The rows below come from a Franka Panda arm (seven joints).
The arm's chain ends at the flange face. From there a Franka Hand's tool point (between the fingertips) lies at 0.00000 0.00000 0.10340 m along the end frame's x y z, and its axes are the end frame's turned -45 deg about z.
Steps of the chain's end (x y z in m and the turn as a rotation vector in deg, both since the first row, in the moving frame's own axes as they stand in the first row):
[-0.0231 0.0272 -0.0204 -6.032 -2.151 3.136]
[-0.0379 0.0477 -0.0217 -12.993 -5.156 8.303]
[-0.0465 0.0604 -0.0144 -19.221 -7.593 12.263]
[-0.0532 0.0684 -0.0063 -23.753 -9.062 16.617]
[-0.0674 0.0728 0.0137 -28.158 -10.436 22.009]
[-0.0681 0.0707 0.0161 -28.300 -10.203 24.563]
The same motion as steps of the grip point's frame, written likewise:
[-0.0461 0.0076 -0.0210 -2.744 -5.786 3.136]
[-0.0841 0.0151 -0.0248 -5.542 -12.833 8.303]
[-0.1104 0.0206 -0.0210 -8.222 -18.960 12.263]
[-0.1286 0.0227 -0.0162 -10.388 -23.204 16.617]
[-0.1492 0.0157 0.0000 -12.531 -27.290 22.009]
[-0.1484 0.0131 0.0024 -12.797 -27.226 24.563]

